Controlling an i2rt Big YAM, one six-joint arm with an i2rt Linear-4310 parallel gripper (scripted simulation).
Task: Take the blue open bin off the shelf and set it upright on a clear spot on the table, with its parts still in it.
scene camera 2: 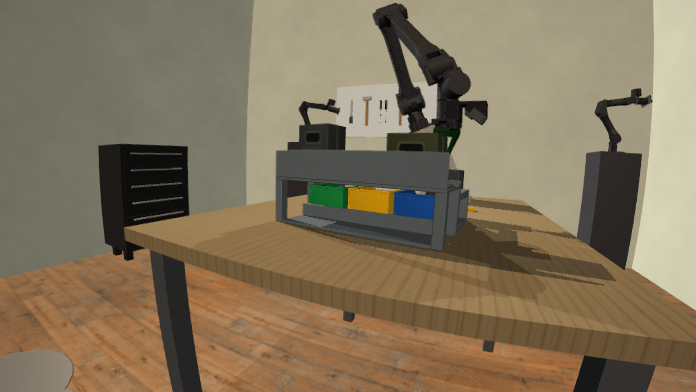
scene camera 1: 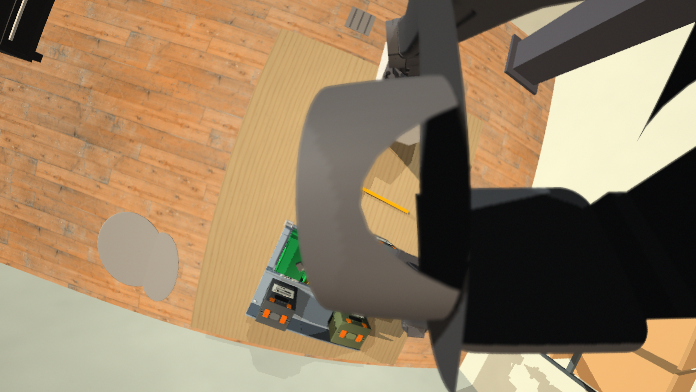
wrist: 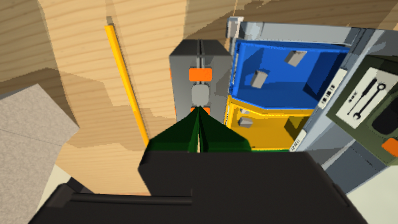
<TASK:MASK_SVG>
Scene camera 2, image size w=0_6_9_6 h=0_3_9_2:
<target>blue open bin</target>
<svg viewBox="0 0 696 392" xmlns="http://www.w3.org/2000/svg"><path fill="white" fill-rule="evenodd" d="M394 192L393 215L433 219L435 196L416 194L415 191L411 190Z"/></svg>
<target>yellow bin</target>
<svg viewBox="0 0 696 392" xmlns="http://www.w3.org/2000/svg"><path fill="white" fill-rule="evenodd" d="M348 188L348 209L392 215L394 192L402 191L378 191L375 187L364 186Z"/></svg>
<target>green bin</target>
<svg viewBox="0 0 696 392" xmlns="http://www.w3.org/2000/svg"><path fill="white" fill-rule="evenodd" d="M309 204L348 209L348 188L361 186L340 187L339 184L309 185Z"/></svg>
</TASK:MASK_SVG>
